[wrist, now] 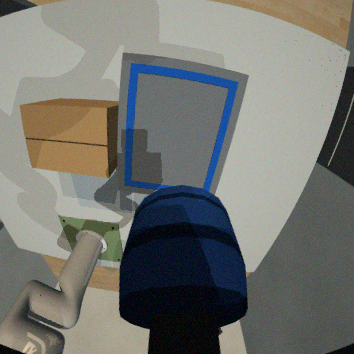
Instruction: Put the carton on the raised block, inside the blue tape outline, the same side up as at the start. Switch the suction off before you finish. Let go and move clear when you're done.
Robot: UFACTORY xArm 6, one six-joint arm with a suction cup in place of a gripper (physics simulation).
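Frame: origin at the arm's base, x back, y right, z up, level; metres.
Seen in the pictures: hand at its tool point: [180, 224]; arm's base at its link origin: [91, 240].
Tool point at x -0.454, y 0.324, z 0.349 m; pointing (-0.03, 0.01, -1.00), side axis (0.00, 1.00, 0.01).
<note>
Pixels of each thing's top centre, then the offset from my tool point to it. "*": a spot on its surface instead. Level surfaces: height alone.
- brown carton at its top centre: [61, 141] dx +0.028, dy -0.210, dz -0.223 m
- grey raised block at its top centre: [174, 137] dx +0.031, dy -0.003, dz -0.232 m
- blue tape outline at a spot on its surface: [182, 76] * dx -0.068, dy +0.009, dz -0.232 m
- pale table top at its surface level: dz -0.353 m
The brown carton [67, 122] stands at the left of the wrist view, its seamed top face up and its darker right side facing the block. The grey raised block [185, 110] is just to the carton's right, in the upper middle. The blue tape outline [182, 76] runs round its top, with no carton inside it. My suction cup [183, 205] is dark blue and hangs over the block's near edge, apart from the carton, with nothing on it. It hides part of the block's near edge and a near corner of the tape.
The pale table top [285, 125] carries both the carton and the block. A green plate [113, 237] with the grey arm [82, 267] rising from it is at the lower left. Shadows of the arm fall across the table and the block's left part. The table's curved edge is at the right.
</note>
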